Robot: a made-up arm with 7 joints. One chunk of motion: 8 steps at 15 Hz.
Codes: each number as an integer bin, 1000 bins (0 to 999) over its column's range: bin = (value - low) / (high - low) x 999, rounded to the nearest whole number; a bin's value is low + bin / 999 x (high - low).
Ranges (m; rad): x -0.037..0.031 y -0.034..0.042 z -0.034..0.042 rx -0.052..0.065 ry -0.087..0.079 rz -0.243..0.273
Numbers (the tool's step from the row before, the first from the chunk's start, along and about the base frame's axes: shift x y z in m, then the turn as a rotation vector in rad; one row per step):
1: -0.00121 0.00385 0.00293 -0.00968 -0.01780 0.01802
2: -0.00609 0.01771 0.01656 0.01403 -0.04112 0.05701
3: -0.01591 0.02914 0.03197 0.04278 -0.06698 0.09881
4: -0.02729 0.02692 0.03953 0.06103 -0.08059 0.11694
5: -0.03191 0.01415 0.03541 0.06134 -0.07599 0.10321
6: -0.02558 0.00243 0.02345 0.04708 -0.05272 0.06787
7: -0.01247 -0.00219 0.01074 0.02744 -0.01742 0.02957
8: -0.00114 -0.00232 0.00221 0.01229 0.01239 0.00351
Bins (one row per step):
1: 526 498 485 361 416 505
2: 454 680 665 564 276 581
3: 310 830 867 809 120 662
4: 143 801 967 965 39 697
5: 75 633 912 968 66 670
6: 168 479 755 846 206 602
7: 360 418 588 678 419 528
8: 527 416 476 549 598 477

